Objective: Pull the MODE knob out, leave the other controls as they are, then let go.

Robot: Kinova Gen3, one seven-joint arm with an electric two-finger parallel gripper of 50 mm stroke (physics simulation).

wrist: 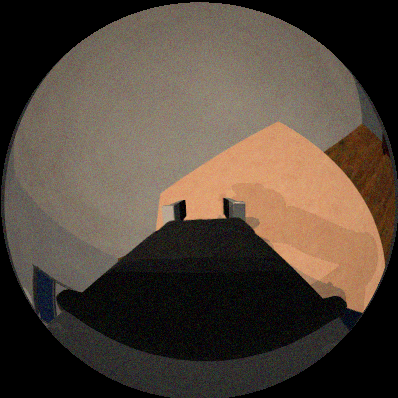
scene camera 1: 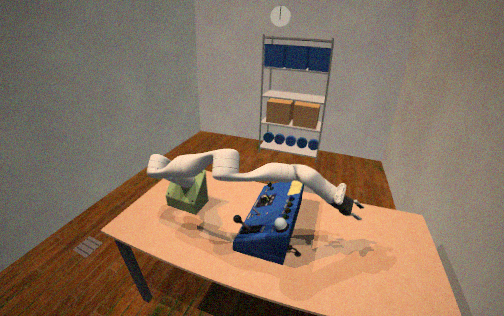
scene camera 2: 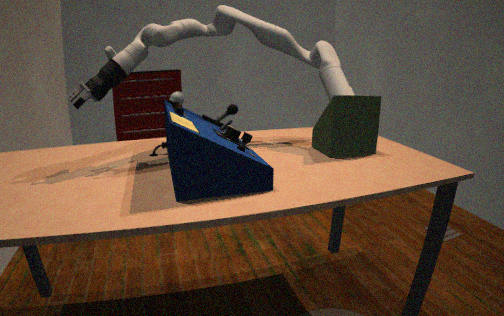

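Pixels of known places: gripper, between the fingertips: (wrist: 204,206) (scene camera 1: 361,213) (scene camera 2: 72,103); arm's base, origin of its link: (scene camera 1: 187,180) (scene camera 2: 346,109).
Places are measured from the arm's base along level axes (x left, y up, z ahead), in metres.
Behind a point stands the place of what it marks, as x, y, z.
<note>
The blue sloped console (scene camera 1: 260,246) @[-0.313, -0.073, 0.482] (scene camera 2: 215,172) @[0.180, -0.095, 0.565] stands on the table. On it are a large white round knob (scene camera 1: 280,224) @[-0.284, 0.049, 0.556] (scene camera 2: 176,97) @[-0.240, 0.042, 0.562], a lever with a black ball (scene camera 1: 237,219) @[-0.239, -0.003, 0.359] (scene camera 2: 232,109) @[-0.207, -0.012, 0.363], and several small dark controls. No lettering is readable, so I cannot tell which control is the MODE knob or how far out it stands. My gripper (scene camera 1: 360,211) @[-0.165, 0.063, 0.914] (scene camera 2: 75,98) @[-0.165, 0.063, 0.914] (wrist: 204,206) @[-0.165, 0.063, 0.914] is open and empty. It is in the air beyond the console's high side, apart from all the controls. In the wrist view the fingers point towards the table and wall.
The table (scene camera 1: 400,240) @[-0.082, -0.160, 1.218] (scene camera 2: 320,185) @[0.229, -0.160, 0.287] (wrist: 270,160) @[-0.382, -0.160, 1.143] carries the arm's green base (scene camera 1: 187,197) @[-0.072, -0.066, 0.025] (scene camera 2: 350,125) @[0.056, -0.047, 0.027]. A yellow label (scene camera 1: 295,188) @[0.047, 0.013, 0.609] (scene camera 2: 184,122) @[0.074, 0.011, 0.609] is on the console. A dark hooked part (scene camera 1: 296,252) @[-0.245, -0.157, 0.649] (scene camera 2: 159,149) @[-0.245, -0.132, 0.637] sticks out at its high side. A red cabinet (scene camera 2: 150,107) and a shelf rack (scene camera 1: 262,90) stand beyond the table.
</note>
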